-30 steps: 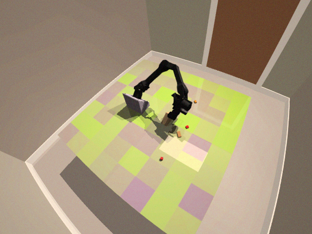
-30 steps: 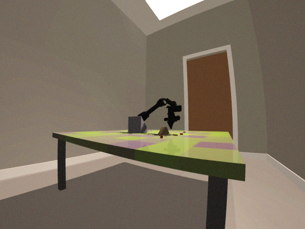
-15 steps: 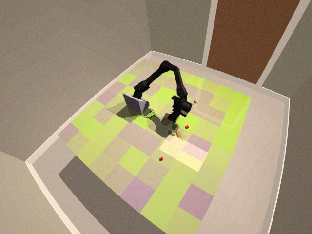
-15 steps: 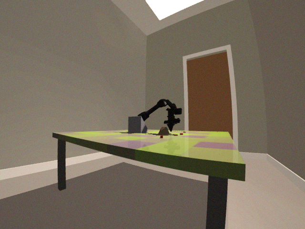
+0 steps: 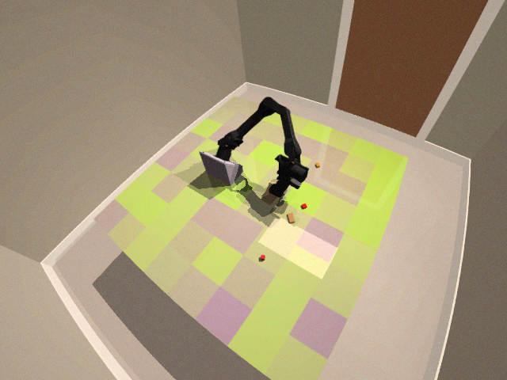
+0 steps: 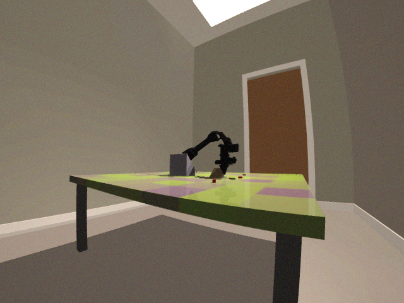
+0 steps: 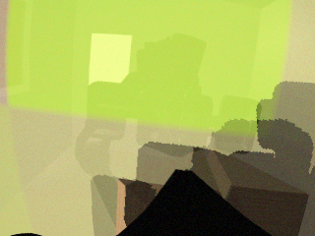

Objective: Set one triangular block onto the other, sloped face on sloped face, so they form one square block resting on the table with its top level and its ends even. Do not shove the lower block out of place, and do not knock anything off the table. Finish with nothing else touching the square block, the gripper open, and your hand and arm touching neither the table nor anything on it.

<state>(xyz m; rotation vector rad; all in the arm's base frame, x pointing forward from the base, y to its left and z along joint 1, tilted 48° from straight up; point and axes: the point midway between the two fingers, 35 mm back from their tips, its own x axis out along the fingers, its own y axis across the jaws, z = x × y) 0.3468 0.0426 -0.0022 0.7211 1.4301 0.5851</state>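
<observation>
The brown triangular block is 40 mm behind my gripper tip and 50 mm to the right of it. Round my gripper tip: orange piece 80 mm ahead, 250 mm to the left, 10 mm below; then tan triangular block 50 mm behind, 10 mm to the right; then brown block 100 mm ahead, 120 mm to the right, 10 mm below.
</observation>
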